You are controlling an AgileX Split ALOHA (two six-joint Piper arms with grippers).
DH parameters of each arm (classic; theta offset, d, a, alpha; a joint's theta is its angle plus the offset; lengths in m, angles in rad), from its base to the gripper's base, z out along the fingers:
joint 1: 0 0.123 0 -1.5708
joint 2: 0.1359 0 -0.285 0
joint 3: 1.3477 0 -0.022 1.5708
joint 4: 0 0.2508 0 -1.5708
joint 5: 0 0 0.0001 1.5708
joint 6: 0 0.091 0 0
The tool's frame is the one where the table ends.
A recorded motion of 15 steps. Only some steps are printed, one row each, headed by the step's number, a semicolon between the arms.
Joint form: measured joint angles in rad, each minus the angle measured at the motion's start. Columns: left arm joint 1, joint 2, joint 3, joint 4, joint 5, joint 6; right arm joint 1, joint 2, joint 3, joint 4, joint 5, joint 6.
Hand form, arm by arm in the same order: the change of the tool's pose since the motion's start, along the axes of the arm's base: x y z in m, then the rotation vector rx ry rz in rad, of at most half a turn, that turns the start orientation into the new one. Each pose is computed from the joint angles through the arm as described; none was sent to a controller.
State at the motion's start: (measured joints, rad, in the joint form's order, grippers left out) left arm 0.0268 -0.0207 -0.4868 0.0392 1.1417 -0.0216; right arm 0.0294 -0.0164 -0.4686 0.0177 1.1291 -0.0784
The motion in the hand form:
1: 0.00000 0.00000 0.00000 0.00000 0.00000 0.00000; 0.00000 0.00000 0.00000 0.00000 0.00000 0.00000
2: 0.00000 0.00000 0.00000 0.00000 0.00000 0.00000; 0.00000 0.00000 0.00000 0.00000 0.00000 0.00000
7: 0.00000 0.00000 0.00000 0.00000 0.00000 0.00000; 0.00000 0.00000 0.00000 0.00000 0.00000 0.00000
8: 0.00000 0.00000 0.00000 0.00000 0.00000 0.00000; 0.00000 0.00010 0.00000 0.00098 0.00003 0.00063
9: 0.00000 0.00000 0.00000 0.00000 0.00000 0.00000; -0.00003 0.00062 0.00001 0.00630 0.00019 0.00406
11: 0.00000 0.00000 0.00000 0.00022 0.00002 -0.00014; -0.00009 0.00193 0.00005 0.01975 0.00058 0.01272
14: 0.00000 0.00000 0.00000 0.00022 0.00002 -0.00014; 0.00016 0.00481 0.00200 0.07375 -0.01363 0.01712
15: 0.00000 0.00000 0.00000 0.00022 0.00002 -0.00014; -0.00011 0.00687 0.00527 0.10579 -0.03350 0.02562
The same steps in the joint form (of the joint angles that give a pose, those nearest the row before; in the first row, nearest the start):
1: 0.0000 0.0000 0.0000 0.0000 0.0000 0.0000; 0.0000 0.0000 0.0000 0.0000 0.0000 0.0000
2: 0.0000 0.0000 0.0000 0.0000 0.0000 0.0000; 0.0000 0.0000 0.0000 0.0000 0.0000 0.0000
7: 0.0000 0.0000 0.0000 0.0000 0.0000 0.0000; 0.0000 0.0000 0.0000 0.0000 0.0000 0.0000
8: 0.0000 0.0000 0.0000 0.0000 0.0000 0.0000; 0.0000 0.0000 0.0000 0.0012 0.0000 0.0000
9: 0.0000 0.0000 0.0000 0.0000 0.0000 0.0000; 0.0000 0.0000 0.0000 0.0075 0.0000 0.0000
11: 0.0000 0.0000 0.0000 0.0000 0.0000 0.0003; 0.0000 0.0000 0.0000 0.0235 0.0000 0.0000
14: 0.0000 0.0000 0.0000 0.0000 0.0000 0.0003; 0.0000 0.0000 -0.0025 0.0590 -0.0145 0.0275
15: 0.0000 0.0000 0.0000 0.0000 0.0000 0.0003; 0.0000 0.0000 -0.0096 0.0851 -0.0291 0.0378

